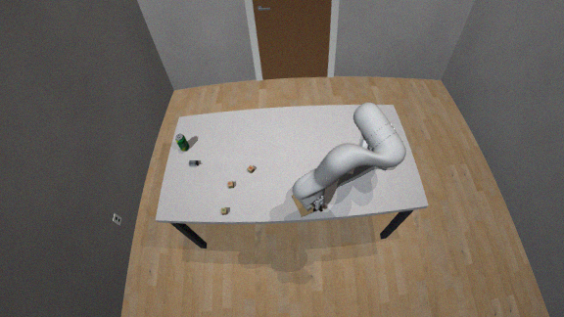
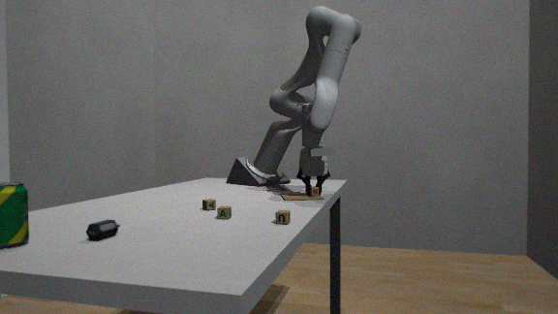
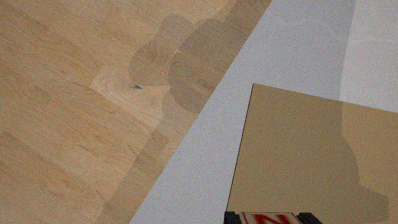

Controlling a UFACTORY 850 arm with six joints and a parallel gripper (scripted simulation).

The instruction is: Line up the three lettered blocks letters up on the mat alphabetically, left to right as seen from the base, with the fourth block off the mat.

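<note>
My gripper is now 4 cm to the left of the mat, 3 cm short of it and 2 cm above it. Round my hand: can 86 cm ahead, 36 cm to the right, 4 cm above; then black object 74 cm ahead, 24 cm to the right, 1 cm below.
</note>
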